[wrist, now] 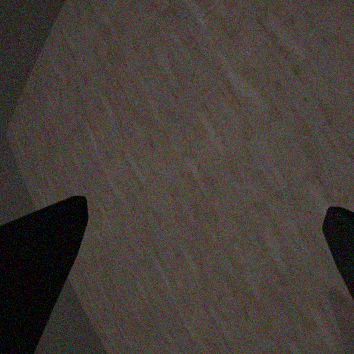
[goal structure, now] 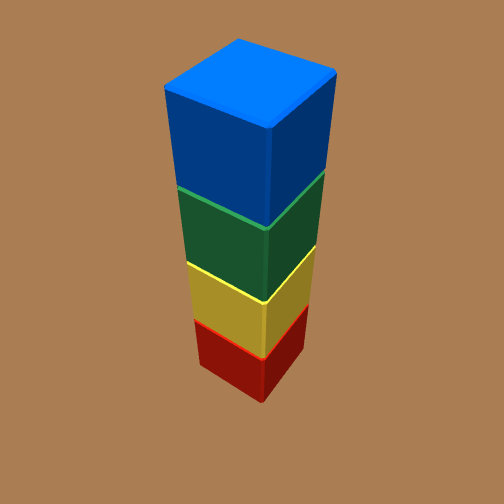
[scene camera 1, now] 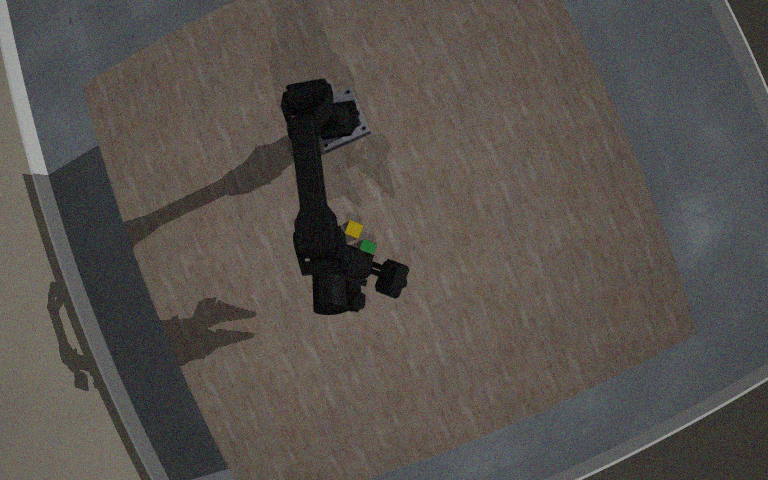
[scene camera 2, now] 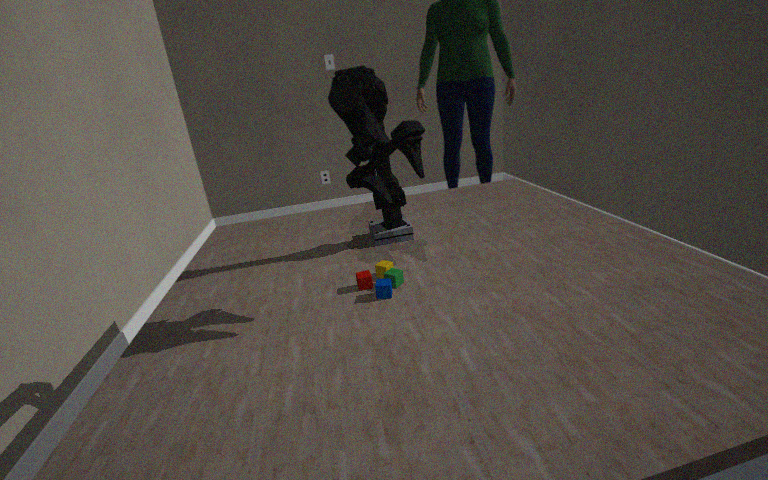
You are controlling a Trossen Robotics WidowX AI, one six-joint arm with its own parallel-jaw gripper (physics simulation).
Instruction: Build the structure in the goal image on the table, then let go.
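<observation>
A yellow cube (scene camera 1: 353,229) (scene camera 2: 382,268) and a green cube (scene camera 1: 368,246) (scene camera 2: 395,277) lie near each other with a small gap between them. A red cube (scene camera 2: 364,280) and a blue cube (scene camera 2: 383,289) show in scene camera 2, the red one at the left and the blue one nearest that camera. In scene camera 1 the arm hides the red and blue cubes. All four rest on the wood surface, none stacked. My gripper (scene camera 1: 374,287) (scene camera 2: 405,186) (wrist: 208,213) is open and empty, high above the surface. No cube shows between its fingers in the wrist view.
The arm's grey base plate (scene camera 1: 362,131) (scene camera 2: 391,239) stands behind the cubes in scene camera 2. A person (scene camera 2: 464,50) in a green top stands near the back wall. Shadows of the arm fall across the wood surface (scene camera 1: 509,226) (scene camera 2: 481,339) toward the left wall.
</observation>
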